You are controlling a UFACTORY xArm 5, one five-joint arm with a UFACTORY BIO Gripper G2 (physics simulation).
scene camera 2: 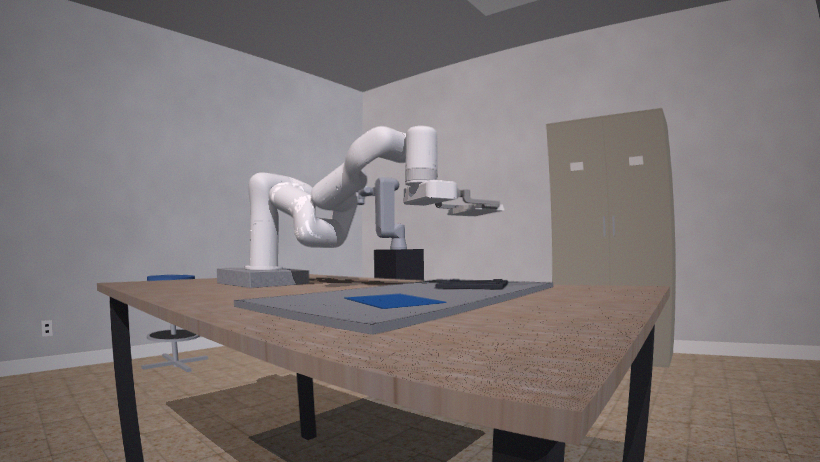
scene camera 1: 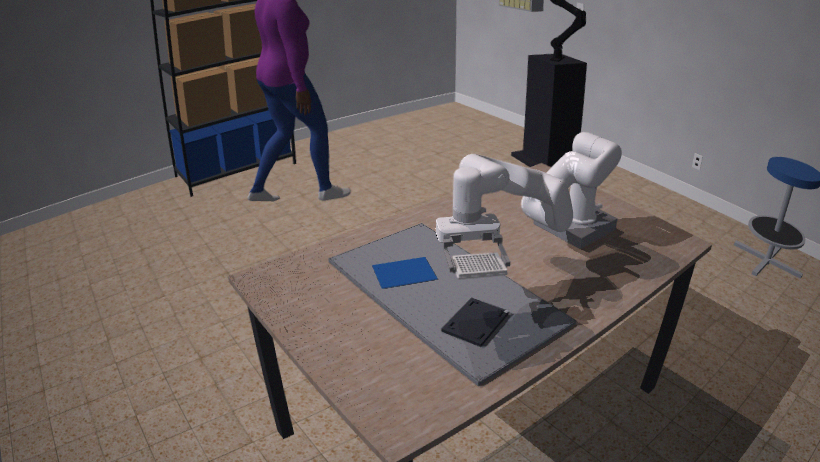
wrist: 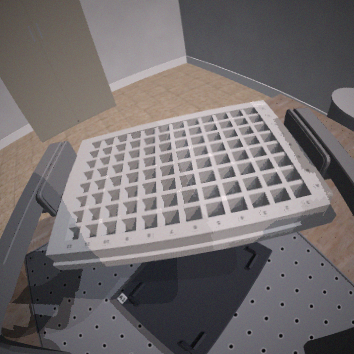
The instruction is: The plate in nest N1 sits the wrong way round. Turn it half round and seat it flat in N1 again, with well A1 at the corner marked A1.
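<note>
The white well plate (scene camera 1: pixel 480 269) (scene camera 2: pixel 475 211) (wrist: pixel 186 172) is held up in the air, well above the grey board and apart from the nest. My gripper (scene camera 1: pixel 480 264) (wrist: pixel 186 182) is shut on it, one finger at each short end. In the wrist view the plate's numbered edge is nearest, with 12 at the left and the low numbers at the right; I cannot make out well A1. The black nest N1 (scene camera 1: pixel 476 322) (scene camera 2: pixel 471 284) (wrist: pixel 195 295) lies on the board with no plate in it. Its white A1 label (scene camera 1: pixel 506 311) (wrist: pixel 122 298) marks one corner; part of the nest is hidden behind the plate in the wrist view.
The grey perforated board (scene camera 1: pixel 401 247) (scene camera 2: pixel 298 304) lies on the wooden table (scene camera 1: pixel 344 350) (scene camera 2: pixel 516 344). A flat blue rectangle (scene camera 1: pixel 404 272) (scene camera 2: pixel 395 300) lies on the board beside the nest. The arm's base block (scene camera 1: pixel 591 232) (scene camera 2: pixel 258 278) stands on the table. A person (scene camera 1: pixel 284 57) is beyond the table.
</note>
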